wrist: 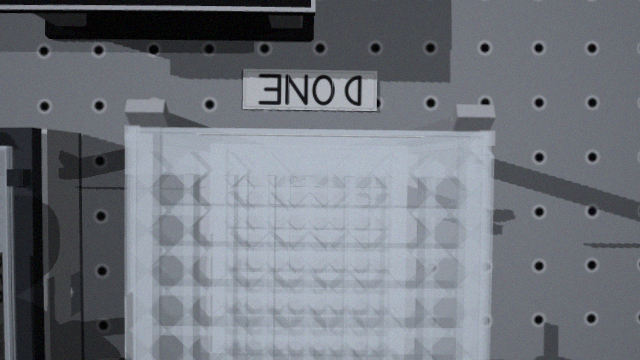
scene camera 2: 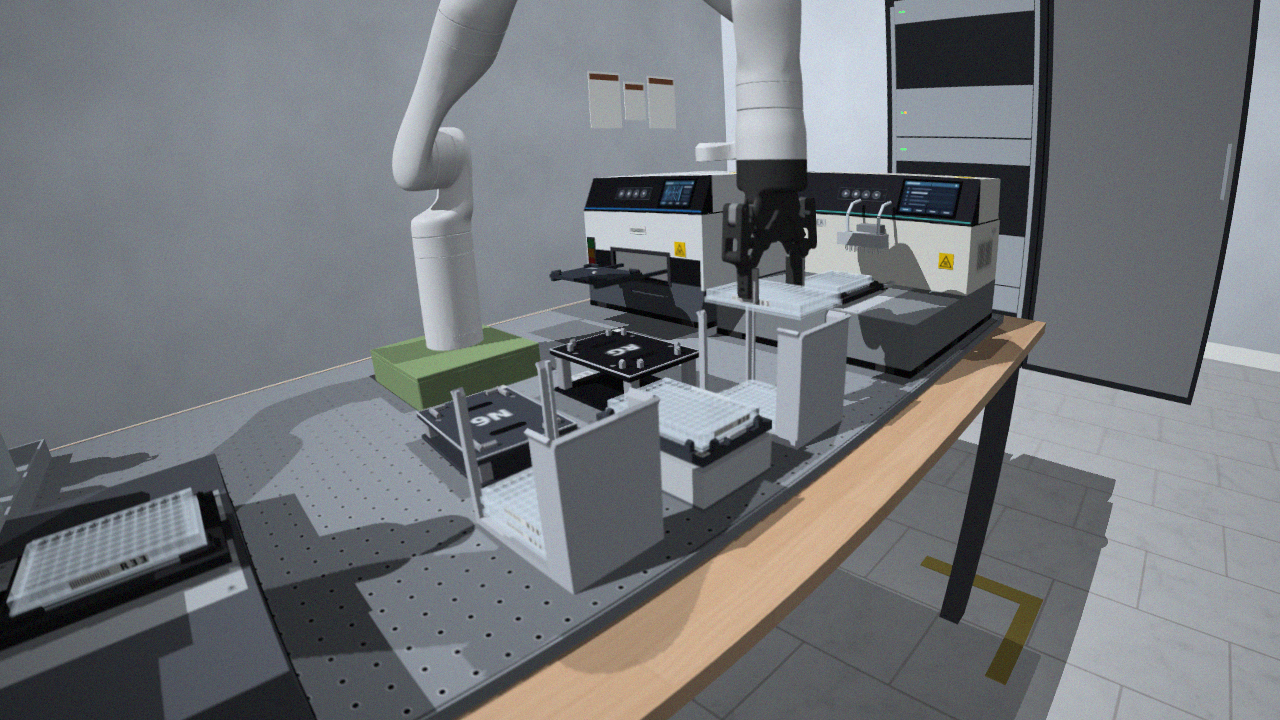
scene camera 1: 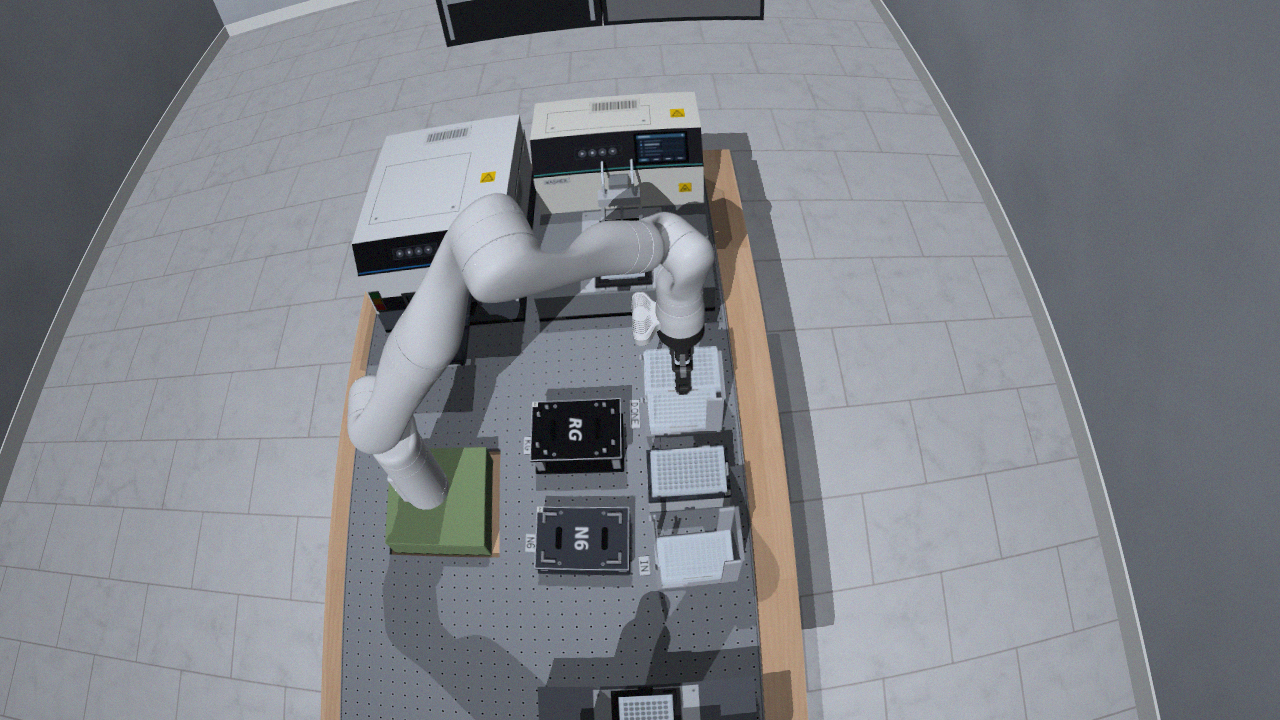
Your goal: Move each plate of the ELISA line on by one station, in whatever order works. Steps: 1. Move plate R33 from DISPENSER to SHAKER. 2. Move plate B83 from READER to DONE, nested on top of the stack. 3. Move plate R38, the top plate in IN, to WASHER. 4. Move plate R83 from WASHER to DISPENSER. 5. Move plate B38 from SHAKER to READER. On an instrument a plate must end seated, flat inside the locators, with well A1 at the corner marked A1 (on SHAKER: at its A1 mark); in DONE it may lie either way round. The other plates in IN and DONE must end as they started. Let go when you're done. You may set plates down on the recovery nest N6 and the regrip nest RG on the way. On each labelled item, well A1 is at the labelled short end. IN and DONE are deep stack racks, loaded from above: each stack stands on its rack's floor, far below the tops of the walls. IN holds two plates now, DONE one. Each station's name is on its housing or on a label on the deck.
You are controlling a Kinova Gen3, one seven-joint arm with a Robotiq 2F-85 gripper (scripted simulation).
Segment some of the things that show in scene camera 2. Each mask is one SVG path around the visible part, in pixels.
My gripper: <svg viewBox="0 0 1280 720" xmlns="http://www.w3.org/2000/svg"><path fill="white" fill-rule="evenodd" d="M807 159L736 160L737 188L745 193L744 203L746 204L725 203L723 206L722 260L735 265L737 268L737 294L741 303L753 305L759 301L759 268L756 267L763 252L769 249L771 242L780 241L786 253L789 254L789 256L786 256L786 283L805 286L805 256L808 255L810 249L815 249L817 246L815 199L798 197L798 191L804 191L807 188ZM731 238L737 240L737 252L733 251L733 239Z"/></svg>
A plate B38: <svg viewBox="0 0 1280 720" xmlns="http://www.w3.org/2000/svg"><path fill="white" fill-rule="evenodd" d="M628 392L607 400L608 407L606 411L610 407L614 409L616 414L628 409ZM637 389L656 395L661 399L658 404L660 436L684 446L686 440L691 439L695 443L695 450L702 453L709 450L709 442L716 437L720 444L724 442L724 437L742 426L749 428L753 426L755 416L760 415L762 417L760 406L670 378L663 378Z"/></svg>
A plate R83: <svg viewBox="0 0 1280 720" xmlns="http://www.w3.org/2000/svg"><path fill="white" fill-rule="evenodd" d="M805 277L805 286L841 293L846 292L847 294L870 286L871 282L874 282L870 275L835 270Z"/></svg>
A plate B83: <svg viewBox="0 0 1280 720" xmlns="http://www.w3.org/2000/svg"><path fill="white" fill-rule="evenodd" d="M704 297L704 302L800 321L843 305L841 292L759 279L759 301L753 305L739 301L737 282L706 289L706 296Z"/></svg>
A plate R38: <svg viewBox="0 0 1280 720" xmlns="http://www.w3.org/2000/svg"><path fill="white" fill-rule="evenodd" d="M481 489L482 496L480 501L484 506L545 548L532 467Z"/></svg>
